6 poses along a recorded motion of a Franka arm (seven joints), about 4.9 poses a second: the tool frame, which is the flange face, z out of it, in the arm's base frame.
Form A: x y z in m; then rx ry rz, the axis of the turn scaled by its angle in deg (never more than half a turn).
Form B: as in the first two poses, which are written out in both.
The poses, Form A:
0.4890 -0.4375 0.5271 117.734 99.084 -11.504
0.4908 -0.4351 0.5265 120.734 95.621 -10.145
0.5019 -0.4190 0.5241 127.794 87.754 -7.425
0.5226 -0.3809 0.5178 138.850 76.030 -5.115
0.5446 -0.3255 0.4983 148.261 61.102 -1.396
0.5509 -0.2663 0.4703 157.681 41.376 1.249
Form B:
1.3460 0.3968 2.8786 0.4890 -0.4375 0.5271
1.2854 0.3747 2.8571 0.4908 -0.4351 0.5265
1.1527 0.3176 2.8272 0.5019 -0.4190 0.5241
0.9658 0.2336 2.8357 0.5226 -0.3809 0.5178
0.7591 0.1442 2.8291 0.5446 -0.3255 0.4983
0.5045 0.0596 2.8508 0.5509 -0.2663 0.4703

